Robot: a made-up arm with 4 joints.
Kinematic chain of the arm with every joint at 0, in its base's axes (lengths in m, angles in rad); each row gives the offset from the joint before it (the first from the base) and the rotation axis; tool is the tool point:
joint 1: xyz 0 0 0.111 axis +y
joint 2: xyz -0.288 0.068 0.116 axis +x
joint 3: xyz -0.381 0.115 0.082 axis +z
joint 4: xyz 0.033 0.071 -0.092 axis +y
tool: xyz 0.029 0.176 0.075
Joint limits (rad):
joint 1: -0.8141..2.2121
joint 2: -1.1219..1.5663
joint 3: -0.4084..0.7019
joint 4: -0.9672..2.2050
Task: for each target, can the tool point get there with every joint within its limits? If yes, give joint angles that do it. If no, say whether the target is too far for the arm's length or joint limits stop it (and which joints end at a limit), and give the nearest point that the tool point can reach.
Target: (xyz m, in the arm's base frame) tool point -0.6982 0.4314 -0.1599
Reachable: yes | joints -0.5168 -0.2063 0.4978 -0.1243
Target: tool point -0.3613 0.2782 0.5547
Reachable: yes | joints 1.1939 -0.8478 -0.0553 1.4963
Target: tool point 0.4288 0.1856 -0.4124
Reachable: no: joint limits stop it (at a limit: joint 1, joint 2) | nearest point -0.1986 0.1489 -0.3774 | short by 0.629 m
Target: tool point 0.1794 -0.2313 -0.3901
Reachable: no: joint limits stop it (at a limit: joint 1, joint 2, joint 3, joint 4) | nearest point -0.1997 0.1331 -0.3894 | short by 0.526 m
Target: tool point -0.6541 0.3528 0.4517
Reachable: yes | joints -0.0337 0.5605 0.1981 0.2080
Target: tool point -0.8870 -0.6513 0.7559
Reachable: no: too far | nearest point -0.7437 -0.0006 0.6517 | short by 0.674 m
